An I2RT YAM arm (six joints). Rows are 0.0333 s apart.
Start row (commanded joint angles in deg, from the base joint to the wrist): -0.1 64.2 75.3 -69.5 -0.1 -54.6
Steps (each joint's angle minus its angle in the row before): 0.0 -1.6 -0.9 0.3 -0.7 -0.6; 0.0 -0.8 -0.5 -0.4 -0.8 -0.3; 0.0 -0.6 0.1 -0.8 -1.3 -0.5; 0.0 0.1 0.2 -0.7 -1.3 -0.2; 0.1 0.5 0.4 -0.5 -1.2 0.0; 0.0 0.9 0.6 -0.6 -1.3 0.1; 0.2 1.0 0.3 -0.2 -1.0 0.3; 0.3 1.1 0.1 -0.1 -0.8 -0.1; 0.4 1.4 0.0 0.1 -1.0 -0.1; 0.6 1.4 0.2 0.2 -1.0 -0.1; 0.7 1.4 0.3 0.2 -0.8 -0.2
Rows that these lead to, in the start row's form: -0.1 62.6 74.4 -69.2 -0.8 -55.2; -0.1 61.8 73.9 -69.6 -1.6 -55.5; -0.1 61.2 74.0 -70.4 -2.9 -56.0; -0.1 61.3 74.2 -71.1 -4.2 -56.2; 0.0 61.8 74.6 -71.6 -5.4 -56.2; 0.0 62.7 75.2 -72.2 -6.7 -56.1; 0.2 63.7 75.5 -72.4 -7.7 -55.8; 0.5 64.8 75.6 -72.5 -8.5 -55.9; 0.9 66.2 75.6 -72.4 -9.5 -56.0; 1.5 67.6 75.8 -72.2 -10.5 -56.1; 2.2 69.0 76.1 -72.0 -11.3 -56.3
